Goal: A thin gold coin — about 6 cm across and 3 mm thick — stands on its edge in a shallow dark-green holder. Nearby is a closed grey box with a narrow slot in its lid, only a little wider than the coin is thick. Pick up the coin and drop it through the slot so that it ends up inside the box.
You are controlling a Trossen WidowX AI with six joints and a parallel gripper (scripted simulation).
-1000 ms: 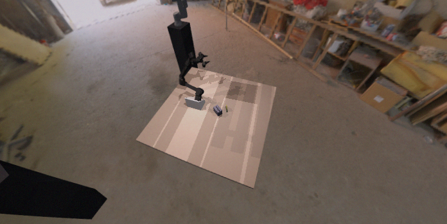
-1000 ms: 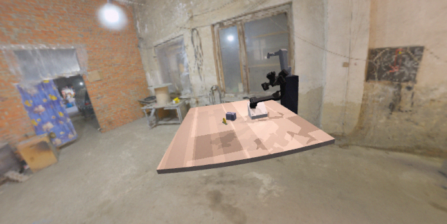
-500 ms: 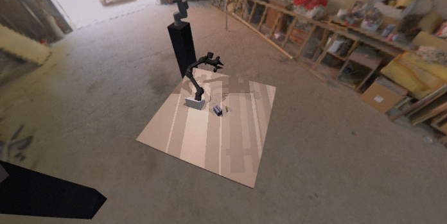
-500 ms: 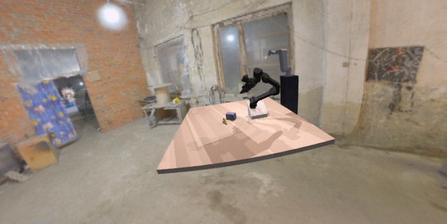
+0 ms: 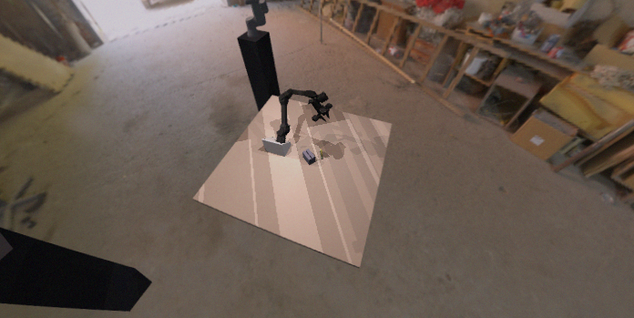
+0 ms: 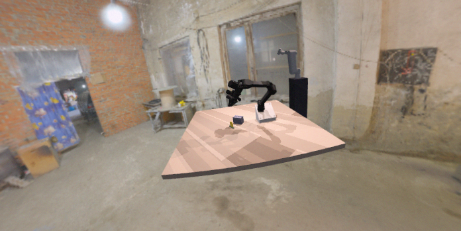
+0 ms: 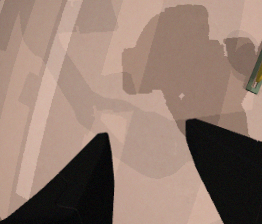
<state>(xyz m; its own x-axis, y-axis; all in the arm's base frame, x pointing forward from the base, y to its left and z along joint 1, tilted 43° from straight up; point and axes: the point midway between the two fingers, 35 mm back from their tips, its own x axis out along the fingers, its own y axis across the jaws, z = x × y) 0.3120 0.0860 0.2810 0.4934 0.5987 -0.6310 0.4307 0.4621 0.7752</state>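
My gripper tip is now 10 mm short of the gold coin, 150 mm to the left of it and 240 mm above it.
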